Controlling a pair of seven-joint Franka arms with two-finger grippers.
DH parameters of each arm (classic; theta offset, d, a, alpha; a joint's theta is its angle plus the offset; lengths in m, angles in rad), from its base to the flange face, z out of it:
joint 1: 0 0.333 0 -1.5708
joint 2: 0 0 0 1.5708
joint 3: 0 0.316 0.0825 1.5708
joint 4: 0 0 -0.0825 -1.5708
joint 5: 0 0.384 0 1.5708
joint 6: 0 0 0.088 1.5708
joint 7: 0 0.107 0 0
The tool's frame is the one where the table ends.
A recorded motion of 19 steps. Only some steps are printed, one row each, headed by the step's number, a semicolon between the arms.
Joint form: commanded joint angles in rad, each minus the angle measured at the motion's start. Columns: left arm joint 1, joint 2, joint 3, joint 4, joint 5, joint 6, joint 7; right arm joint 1, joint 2, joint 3, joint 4, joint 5, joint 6, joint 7.
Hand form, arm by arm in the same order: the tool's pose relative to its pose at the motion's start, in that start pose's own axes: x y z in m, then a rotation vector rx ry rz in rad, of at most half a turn. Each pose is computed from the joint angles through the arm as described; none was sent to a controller.
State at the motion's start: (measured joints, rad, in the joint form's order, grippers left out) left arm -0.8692 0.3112 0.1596 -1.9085 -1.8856 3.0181 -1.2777; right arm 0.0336 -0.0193 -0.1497 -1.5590 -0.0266 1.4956 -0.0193
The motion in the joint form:
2: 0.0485 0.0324 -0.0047 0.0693 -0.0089 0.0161 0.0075; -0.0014 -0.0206 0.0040 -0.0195 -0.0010 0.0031 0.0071
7: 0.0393 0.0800 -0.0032 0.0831 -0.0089 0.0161 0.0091; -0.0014 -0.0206 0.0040 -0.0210 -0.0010 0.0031 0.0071
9: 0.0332 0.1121 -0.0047 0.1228 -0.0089 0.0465 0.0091; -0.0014 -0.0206 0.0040 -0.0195 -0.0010 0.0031 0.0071
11: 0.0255 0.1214 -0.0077 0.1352 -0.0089 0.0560 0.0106; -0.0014 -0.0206 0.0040 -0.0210 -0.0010 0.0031 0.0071
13: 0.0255 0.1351 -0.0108 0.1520 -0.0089 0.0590 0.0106; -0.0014 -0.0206 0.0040 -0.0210 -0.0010 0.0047 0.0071
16: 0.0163 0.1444 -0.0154 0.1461 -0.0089 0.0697 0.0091; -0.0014 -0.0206 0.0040 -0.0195 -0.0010 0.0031 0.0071
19: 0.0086 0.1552 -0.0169 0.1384 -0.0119 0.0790 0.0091; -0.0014 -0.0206 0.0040 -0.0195 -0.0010 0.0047 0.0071
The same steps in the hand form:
2: -0.0154 0.0280 0.0019 -0.0518 -0.0341 -0.0182; -0.0062 -0.0005 -0.0019 0.0017 0.0041 0.0044
7: 0.0003 0.0241 0.0198 -0.0480 0.0000 -0.0089; -0.0062 -0.0005 -0.0012 0.0018 0.0026 0.0043
9: -0.0029 0.0225 0.0280 -0.0714 0.0019 0.0004; -0.0062 -0.0005 -0.0019 0.0017 0.0041 0.0044
11: -0.0046 0.0169 0.0314 -0.0714 0.0020 0.0085; -0.0062 -0.0005 -0.0012 0.0018 0.0026 0.0043
13: -0.0059 0.0154 0.0359 -0.0715 -0.0001 0.0114; -0.0060 -0.0005 -0.0013 0.0017 0.0042 0.0043
16: 0.0017 0.0083 0.0403 -0.0703 0.0185 0.0158; -0.0062 -0.0005 -0.0019 0.0017 0.0041 0.0044
19: 0.0112 0.0038 0.0445 -0.0724 0.0395 0.0176; -0.0060 -0.0005 -0.0020 0.0017 0.0057 0.0044

